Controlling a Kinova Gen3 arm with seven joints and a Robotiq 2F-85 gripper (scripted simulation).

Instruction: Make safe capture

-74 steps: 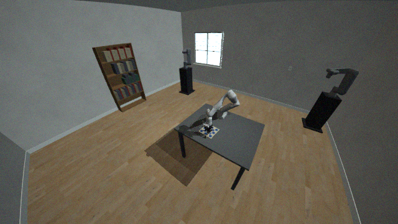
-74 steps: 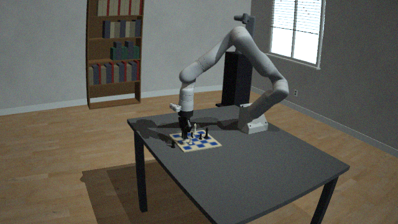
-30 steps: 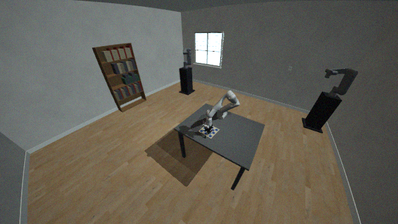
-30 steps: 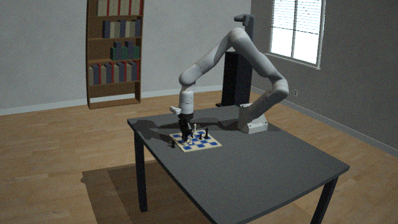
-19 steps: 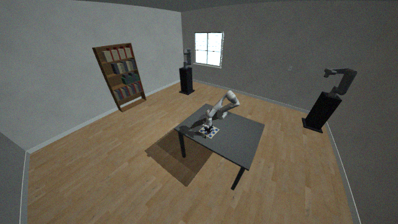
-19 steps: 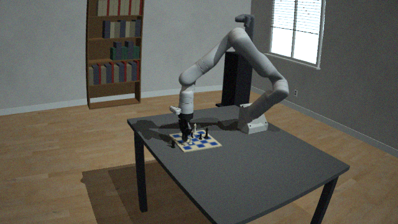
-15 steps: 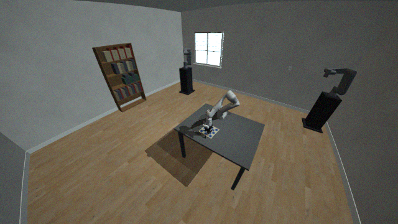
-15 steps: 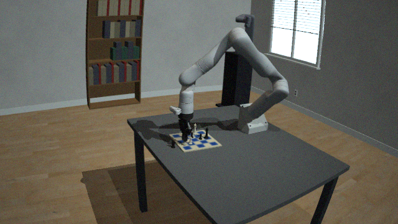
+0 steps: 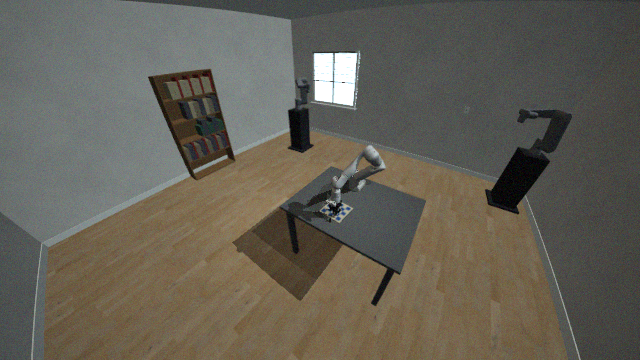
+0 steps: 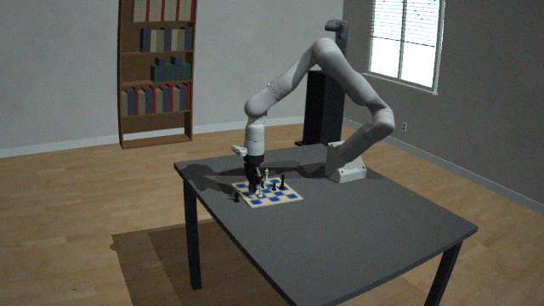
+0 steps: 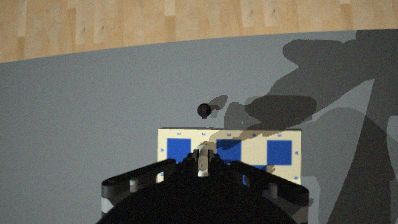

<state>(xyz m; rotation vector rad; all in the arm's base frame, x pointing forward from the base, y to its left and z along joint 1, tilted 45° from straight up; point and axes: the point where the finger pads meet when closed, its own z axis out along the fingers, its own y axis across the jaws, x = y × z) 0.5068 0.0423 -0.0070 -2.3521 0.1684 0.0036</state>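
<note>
Right now the blue-and-cream chessboard is 8 cm behind my hand, 3 cm to the right of it and 5 cm below it. Round my hand: tall white piece 12 cm behind, 10 cm to the right, 1 cm below.
</note>
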